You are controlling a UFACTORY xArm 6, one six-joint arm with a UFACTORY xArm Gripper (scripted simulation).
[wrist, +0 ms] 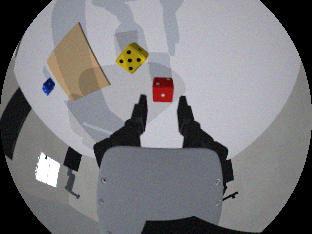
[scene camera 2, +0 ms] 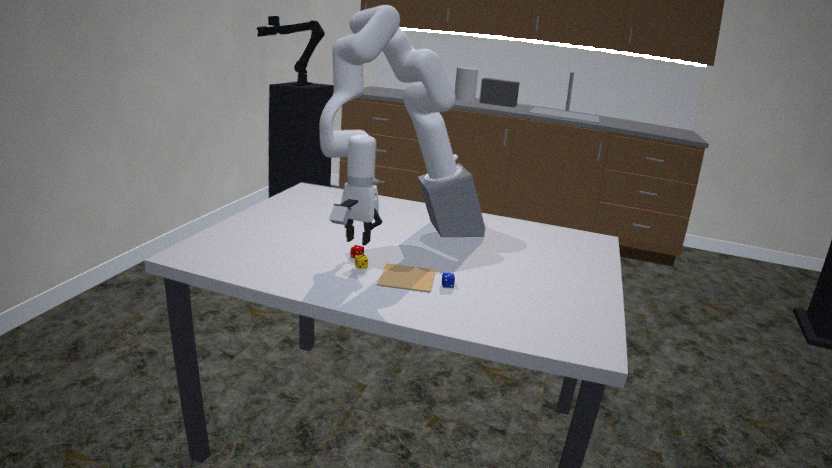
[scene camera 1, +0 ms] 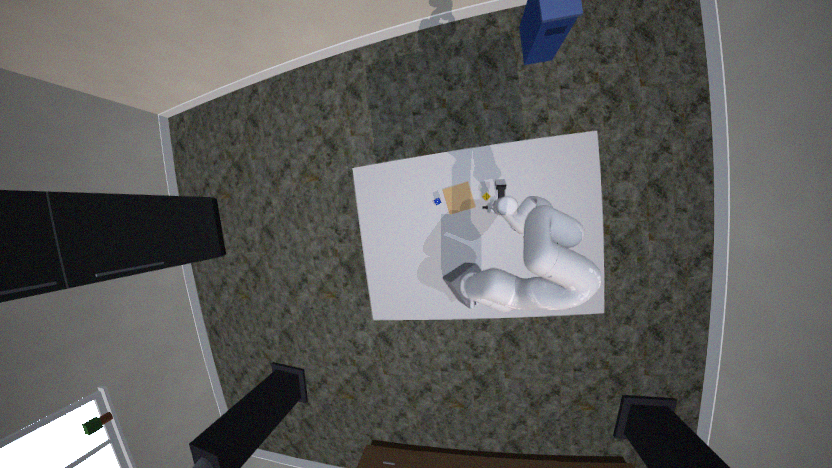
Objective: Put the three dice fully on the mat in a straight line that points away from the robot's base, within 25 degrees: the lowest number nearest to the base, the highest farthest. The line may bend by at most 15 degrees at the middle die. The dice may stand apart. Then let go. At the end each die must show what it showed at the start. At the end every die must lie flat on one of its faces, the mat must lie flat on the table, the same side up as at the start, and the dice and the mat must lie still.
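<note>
A tan mat is part of the pictured scene, and so is the gripper, which the wrist view shows too.
</note>
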